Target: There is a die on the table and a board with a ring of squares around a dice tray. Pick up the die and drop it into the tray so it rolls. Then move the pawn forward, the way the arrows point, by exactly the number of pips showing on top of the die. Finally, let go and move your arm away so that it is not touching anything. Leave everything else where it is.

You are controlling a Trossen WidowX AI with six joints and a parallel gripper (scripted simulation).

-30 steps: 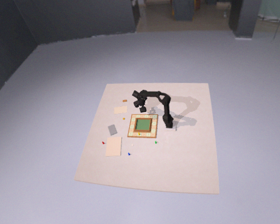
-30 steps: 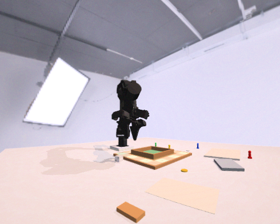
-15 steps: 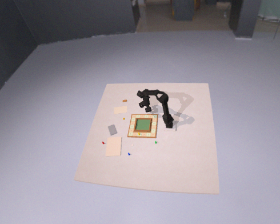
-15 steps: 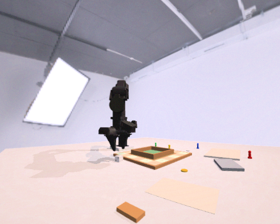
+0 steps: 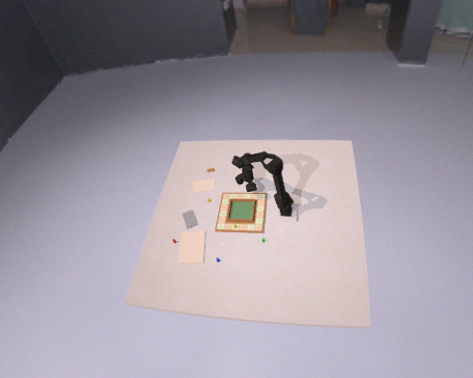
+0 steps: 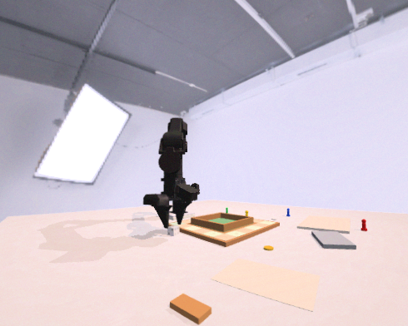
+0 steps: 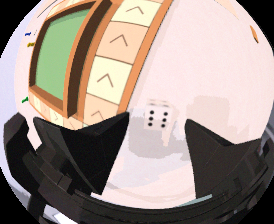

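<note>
Now: gripper tip 10 mm above the white die. The rest, counted from my gripper tip: orange block: 310 mm ahead, 150 mm to the right, 20 mm below; then yellow pawn: 290 mm to the left, 40 mm ahead; then yellow disc: 260 mm ahead, 110 mm to the left, 20 mm below.
</note>
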